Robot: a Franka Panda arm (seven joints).
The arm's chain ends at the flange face. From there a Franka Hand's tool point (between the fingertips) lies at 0.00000 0.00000 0.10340 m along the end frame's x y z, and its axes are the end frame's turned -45 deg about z.
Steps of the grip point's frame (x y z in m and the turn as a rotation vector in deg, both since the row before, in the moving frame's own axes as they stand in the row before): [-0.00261, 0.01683, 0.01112, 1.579, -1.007, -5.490]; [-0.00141, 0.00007, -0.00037, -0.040, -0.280, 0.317]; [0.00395, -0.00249, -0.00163, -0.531, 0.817, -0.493]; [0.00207, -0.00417, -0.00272, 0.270, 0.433, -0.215]
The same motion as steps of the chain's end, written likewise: [0.01338, 0.01432, 0.01118, 0.404, -1.829, -5.490]; [-0.00064, 0.00064, -0.00037, -0.226, -0.170, 0.317]; [-0.00069, -0.00418, -0.00162, 0.202, 0.953, -0.493]; [-0.00169, -0.00351, -0.00272, 0.497, 0.115, -0.215]
